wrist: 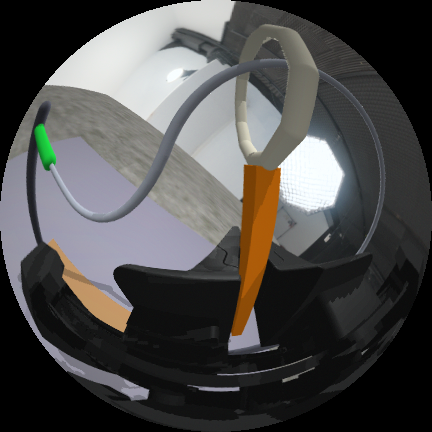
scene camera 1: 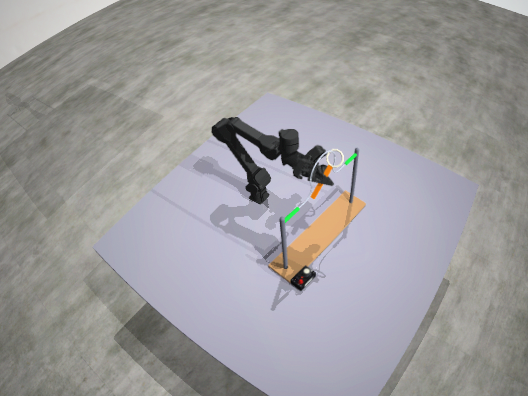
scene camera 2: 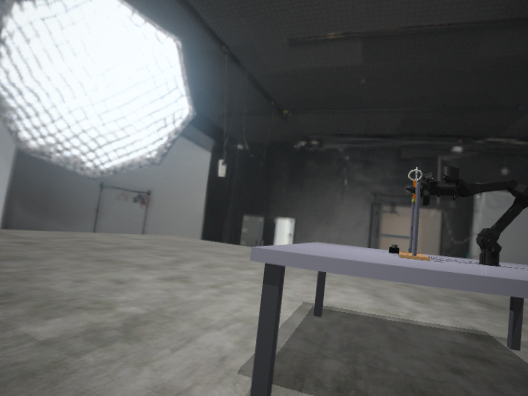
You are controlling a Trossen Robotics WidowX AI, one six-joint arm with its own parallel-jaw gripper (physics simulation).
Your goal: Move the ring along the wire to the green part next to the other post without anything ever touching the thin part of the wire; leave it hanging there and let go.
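Where they show: gripper, fingertip midpoint: [wrist: 239, 231] [scene camera 1: 333, 184] [scene camera 2: 406, 188]; arm's base, link origin: [scene camera 1: 259, 196] [scene camera 2: 489, 265].
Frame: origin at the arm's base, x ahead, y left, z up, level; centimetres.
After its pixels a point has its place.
The pale ring [scene camera 1: 343, 158] @(y 3.4, x 35.7, z 38.1 cm) [scene camera 2: 409, 175] @(y 2.6, x 35.5, z 37.0 cm) [wrist: 302, 95] is upright around the thin grey wire [scene camera 1: 311, 175] @(y -8.5, x 31.2, z 38.1 cm) [wrist: 170, 135], past its high arch on the far post's side. In the wrist view, the wire crosses the upper part of the opening, with a gap below the ring's top. My gripper [scene camera 1: 326, 177] @(y -3.1, x 35.9, z 31.8 cm) [wrist: 239, 231] @(y -3.1, x 35.9, z 31.8 cm) is shut on the ring's orange handle [scene camera 1: 318, 190] @(y -5.6, x 32.0, z 29.1 cm) [wrist: 260, 215] @(y -0.2, x 31.7, z 34.1 cm), below the ring. One green part [scene camera 1: 351, 159] @(y 13.7, x 34.0, z 28.6 cm) [wrist: 45, 147] is beside the far post [scene camera 1: 354, 175] @(y 17.2, x 34.4, z 17.5 cm); the other green part [scene camera 1: 291, 215] @(y -18.3, x 30.3, z 28.7 cm) is beside the near post [scene camera 1: 284, 245] @(y -22.4, x 30.1, z 17.0 cm).
The wire dips between the ring and the far green part. Both posts stand on an orange-brown board [scene camera 1: 320, 235] @(y -3.2, x 32.2, z 1.2 cm) [scene camera 2: 406, 256] @(y 21.0, x 37.4, z 0.7 cm) on the lilac table [scene camera 1: 380, 310] @(y -18.0, x 68.6, z 0.0 cm) [scene camera 2: 320, 255] @(y 62.7, x 65.4, z 0.0 cm). A small black box [scene camera 1: 303, 278] @(y -23.0, x 38.1, z 3.0 cm) [scene camera 2: 394, 249] @(y -18.2, x 37.8, z 2.0 cm) with a red light sits by the near post.
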